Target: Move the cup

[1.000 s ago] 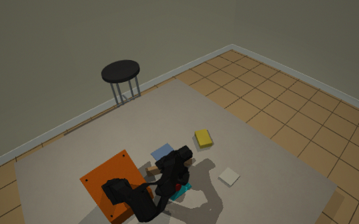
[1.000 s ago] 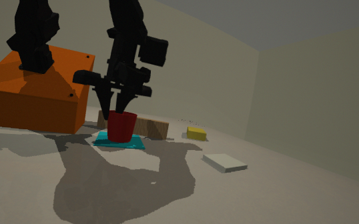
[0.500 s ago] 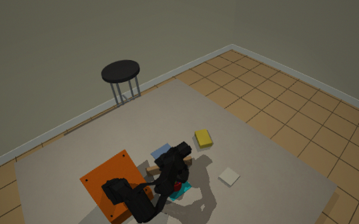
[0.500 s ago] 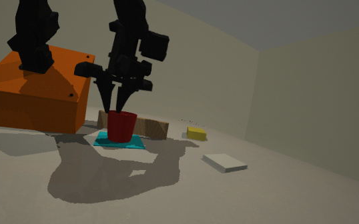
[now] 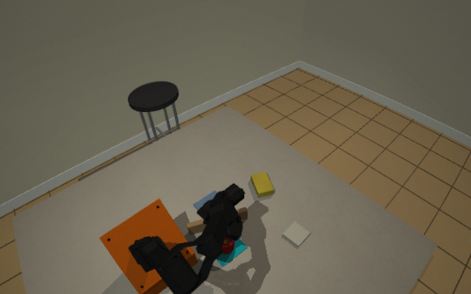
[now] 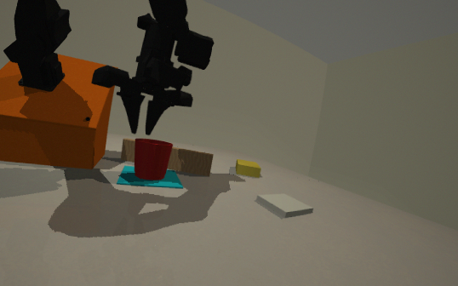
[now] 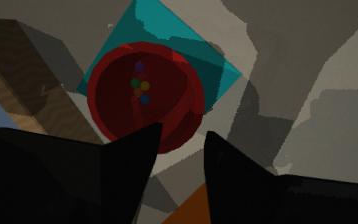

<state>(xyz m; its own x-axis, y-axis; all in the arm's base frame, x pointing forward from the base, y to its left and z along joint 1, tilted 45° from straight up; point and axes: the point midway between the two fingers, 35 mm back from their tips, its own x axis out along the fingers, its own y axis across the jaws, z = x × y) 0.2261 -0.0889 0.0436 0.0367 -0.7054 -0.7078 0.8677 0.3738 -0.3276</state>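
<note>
Now: gripper tip 5 cm above the red cup and 3 cm short of it. Also, from my gripper tip: wooden block: 10 cm to the left, 7 cm below, 7 cm ahead; teal pad: 9 cm below, 3 cm ahead, 1 cm to the left.
</note>
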